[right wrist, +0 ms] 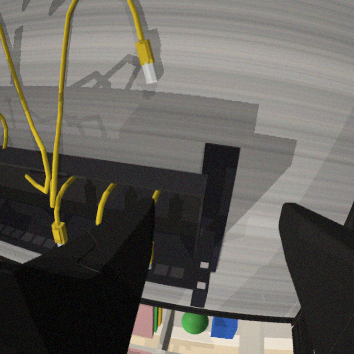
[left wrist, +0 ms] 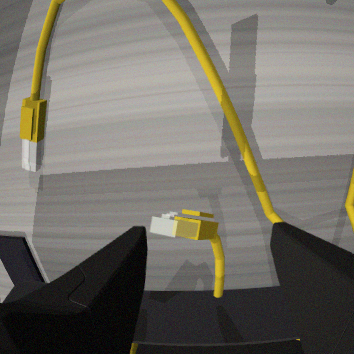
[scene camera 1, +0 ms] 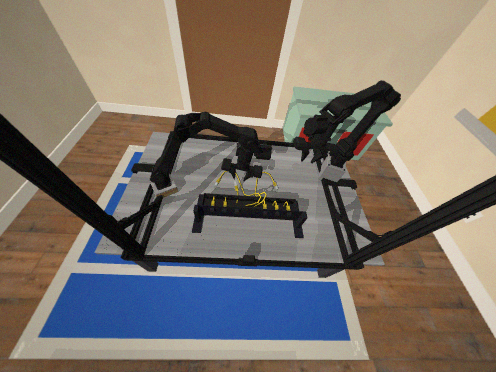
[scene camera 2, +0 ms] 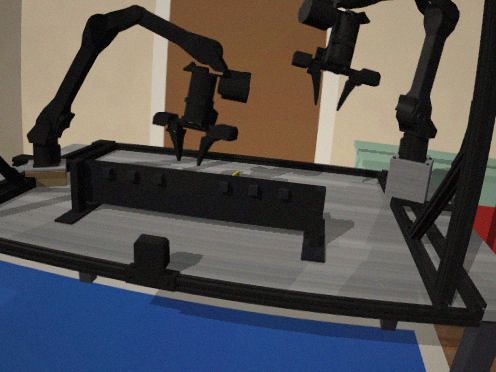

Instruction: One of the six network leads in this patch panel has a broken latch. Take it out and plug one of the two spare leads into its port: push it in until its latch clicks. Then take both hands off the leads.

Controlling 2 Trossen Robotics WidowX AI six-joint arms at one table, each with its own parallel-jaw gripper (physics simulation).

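Places are measured from the left arm's base along level axes (x ahead, y left, z up), in millimetres.
Where they show: left gripper, between the fingertips: [left wrist: 209,236] [scene camera 1: 239,179] [scene camera 2: 188,163]; right gripper, between the fingertips: [right wrist: 219,212] [scene camera 1: 306,162] [scene camera 2: 326,108]; left arm's base, origin of its link: [scene camera 1: 162,183] [scene camera 2: 46,163]; right arm's base, origin of its link: [scene camera 1: 336,162] [scene camera 2: 412,158].
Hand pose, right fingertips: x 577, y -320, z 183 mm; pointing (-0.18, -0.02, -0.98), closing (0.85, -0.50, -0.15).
Note:
Each offset is from my right fingertips to the centre of the thing. "spot": to the spot under its first point.
The black patch panel {dx -284, dy -15, dz -173 mm} [scene camera 1: 252,213] [scene camera 2: 195,192] stands on the table with yellow leads along its top in scene camera 1. My left gripper [scene camera 1: 240,175] [scene camera 2: 189,162] is open above and behind it. In the left wrist view a loose yellow lead with a clear plug {spot: dx -265, dy +142, dz -174 mm} [left wrist: 192,228] lies sideways between the open fingers, held by neither; its height is unclear. One spare lead {spot: dx -322, dy +234, dz -214 mm} [scene camera 1: 218,180] [left wrist: 33,120] is at the left behind the panel, the other spare lead [scene camera 1: 274,184] [right wrist: 144,52] at the right. My right gripper [scene camera 1: 309,159] [scene camera 2: 327,107] is open and empty, high at the right.
Yellow cables [left wrist: 220,97] [right wrist: 61,100] arch behind the panel and meet near its middle. The black table frame {spot: dx -225, dy -304, dz -228 mm} [scene camera 1: 295,263] [scene camera 2: 280,296] runs along the near edge, with a small black block [scene camera 2: 151,255] on it. A green cabinet [scene camera 1: 310,102] stands behind the right arm.

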